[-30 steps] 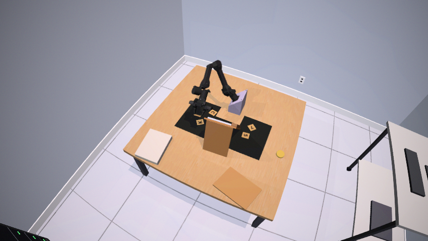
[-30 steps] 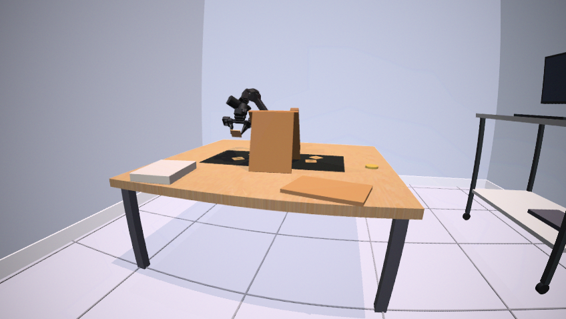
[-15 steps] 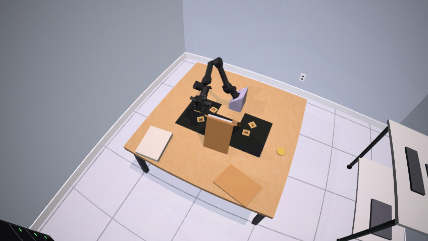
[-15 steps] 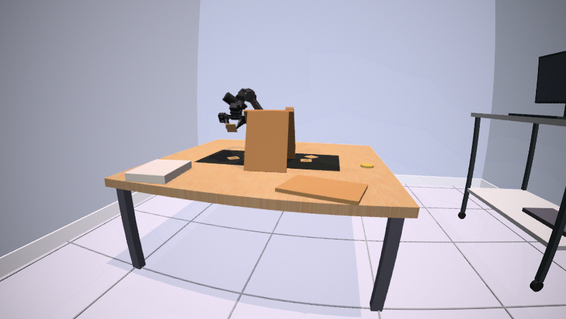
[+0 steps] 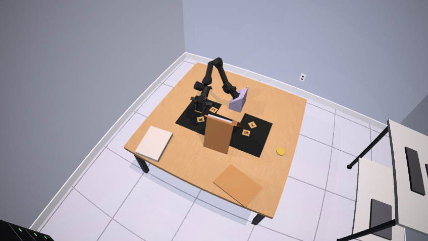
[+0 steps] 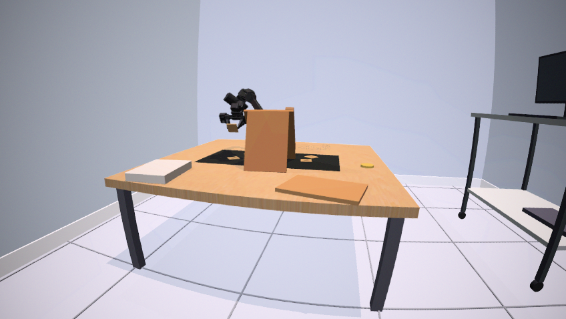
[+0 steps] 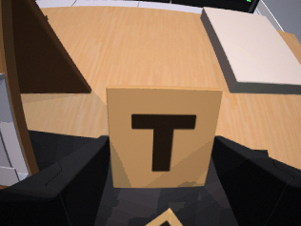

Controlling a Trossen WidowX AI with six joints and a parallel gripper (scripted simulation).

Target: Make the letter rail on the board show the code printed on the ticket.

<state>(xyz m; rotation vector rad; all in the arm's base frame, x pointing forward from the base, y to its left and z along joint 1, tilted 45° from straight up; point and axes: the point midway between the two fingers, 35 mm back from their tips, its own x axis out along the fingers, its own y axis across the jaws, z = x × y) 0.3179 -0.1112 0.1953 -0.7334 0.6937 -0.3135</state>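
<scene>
Now: the white ticket 5 cm behind my gripper tip, 23 cm to the left of it and 8 cm below it. Also, from my gripper tip: thin panel: 41 cm ahead, 46 cm to the left, 17 cm below; then white slab: 31 cm ahead, 27 cm to the right, 16 cm below.
</scene>
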